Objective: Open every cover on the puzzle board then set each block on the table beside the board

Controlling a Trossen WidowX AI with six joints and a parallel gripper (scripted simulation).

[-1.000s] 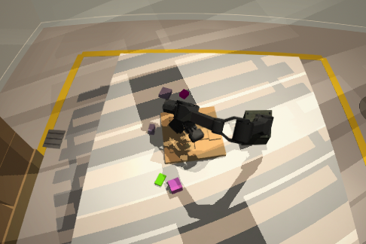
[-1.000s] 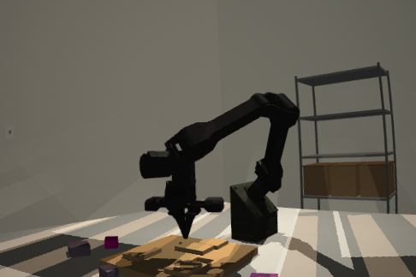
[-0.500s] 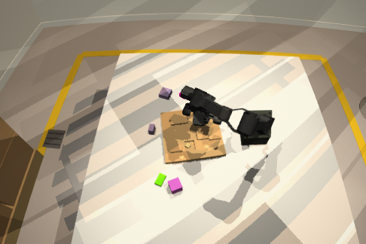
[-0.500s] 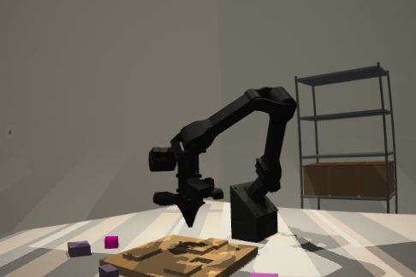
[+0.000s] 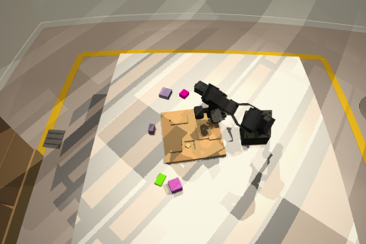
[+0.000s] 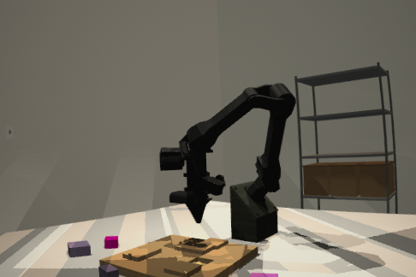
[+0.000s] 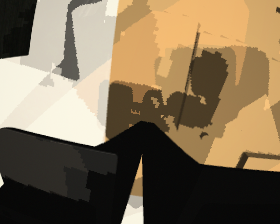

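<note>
Right now the tan puzzle board is 9 cm ahead of my gripper tip, 6 cm below it and 5 cm to the left of it. Round my gripper tip: green block: 31 cm to the left, 22 cm ahead, 7 cm below; then magenta block: 21 cm to the right, 17 cm ahead, 7 cm below.
</note>
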